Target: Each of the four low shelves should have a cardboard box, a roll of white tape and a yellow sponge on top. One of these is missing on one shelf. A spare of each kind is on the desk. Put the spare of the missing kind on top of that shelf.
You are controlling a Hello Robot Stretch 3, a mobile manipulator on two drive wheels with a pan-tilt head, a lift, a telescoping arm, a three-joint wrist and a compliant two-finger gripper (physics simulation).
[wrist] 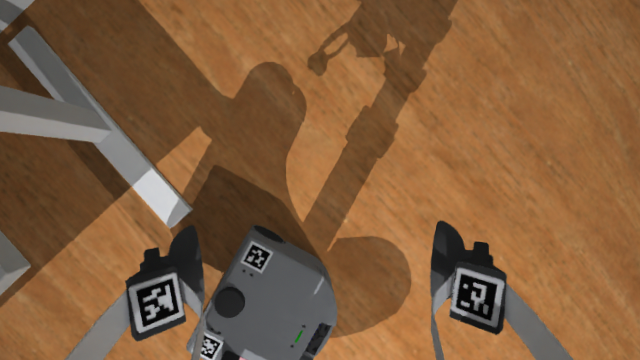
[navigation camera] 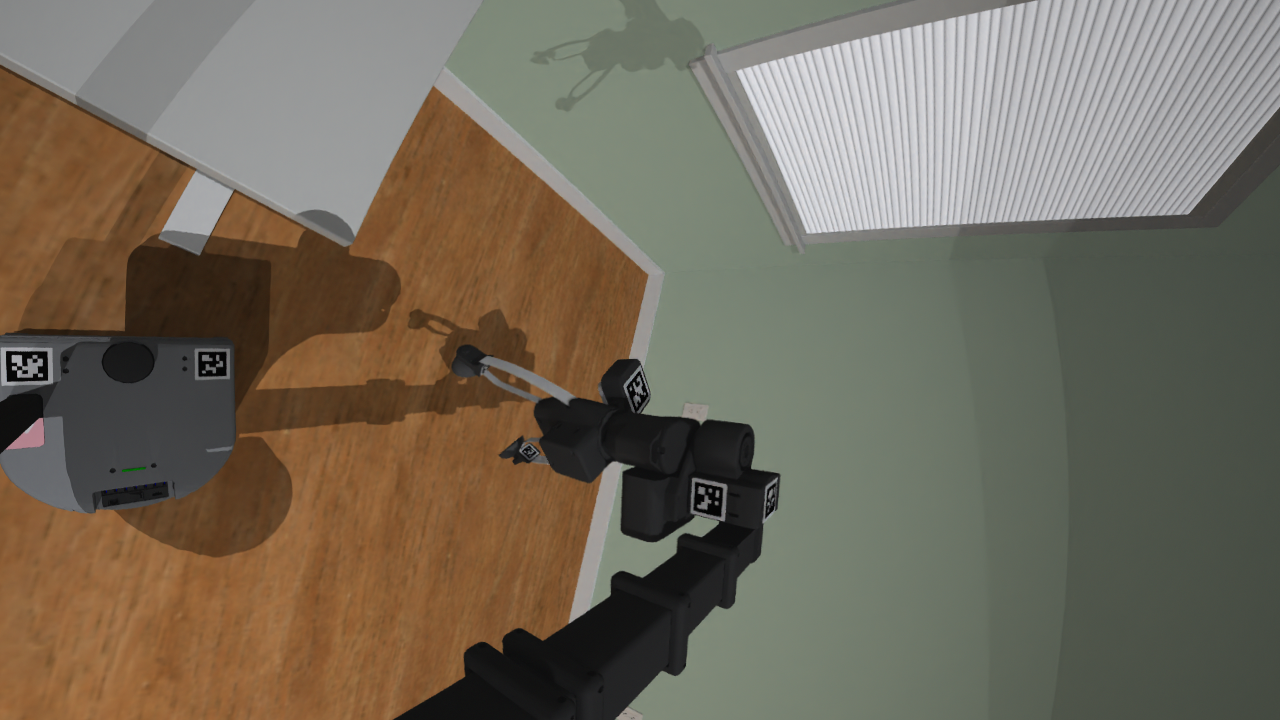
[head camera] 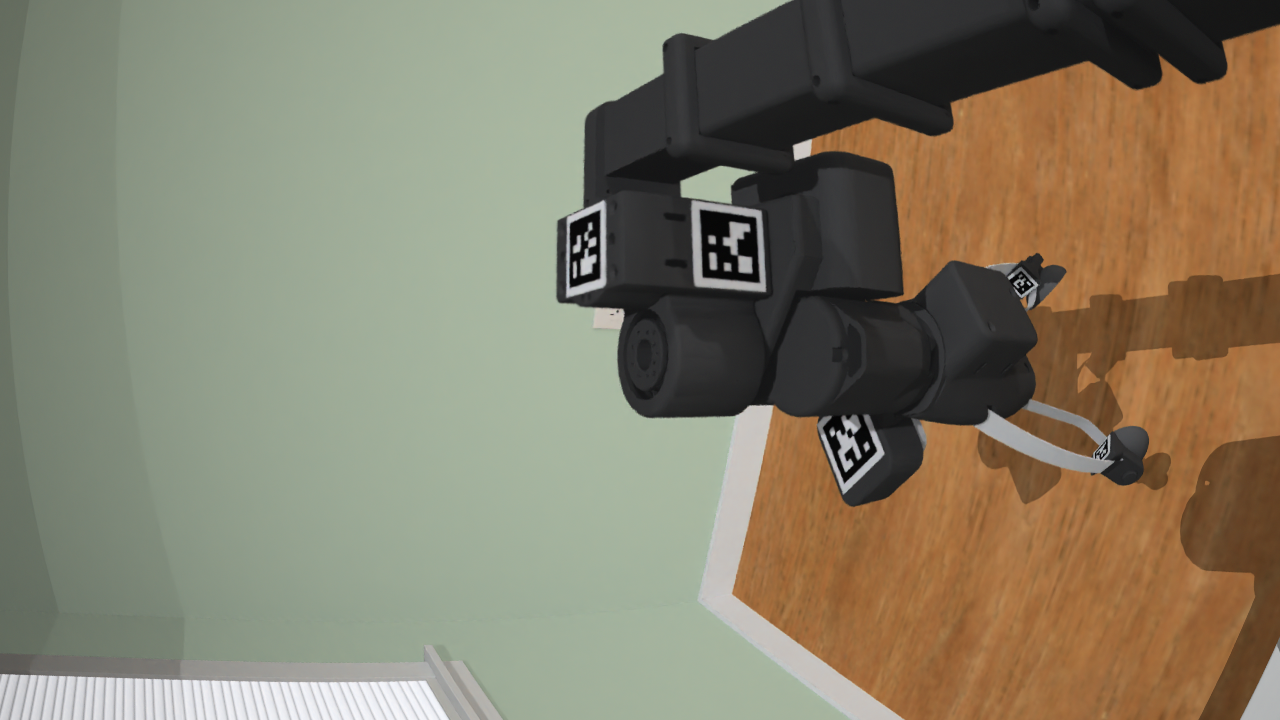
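Seen in the pictures: gripper, fingertip midpoint: point(navigation camera: 482, 405) point(head camera: 1096, 367); robot's base, link origin: point(navigation camera: 129, 359).
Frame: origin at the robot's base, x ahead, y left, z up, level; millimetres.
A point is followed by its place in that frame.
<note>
My gripper point(head camera: 1084, 367) @[y -342, x -22, z 785 mm] point(navigation camera: 492, 404) @[y -342, x -22, z 785 mm] point(wrist: 317, 252) @[y -342, x -22, z 785 mm] is open, with its two fingers wide apart and no object between them. It hangs above the wooden floor, beyond the end of the desk. A corner of the white desk point(navigation camera: 358, 98) @[y -190, x 334, z 720 mm] shows at the upper left of the navigation view, apart from the gripper. No cardboard box, tape roll, sponge or low shelf shows in these views.
The grey robot base point(navigation camera: 179, 402) @[y -75, x -73, z 160 mm] point(wrist: 275, 300) stands on the floor point(head camera: 895, 555) @[y -1320, x 280, z 0 mm] near the desk's end. White desk legs point(wrist: 122, 160) show at the left of the wrist view. The green wall point(head camera: 358, 358) @[y -1727, x -119, z 934 mm] point(navigation camera: 850, 402) @[y -1726, x -122, z 1029 mm] and a blind-covered window point(navigation camera: 966, 134) @[y -1287, x 638, z 1373 mm] point(head camera: 223, 702) @[y -1609, x 528, z 1298 mm] are beyond the arm.
</note>
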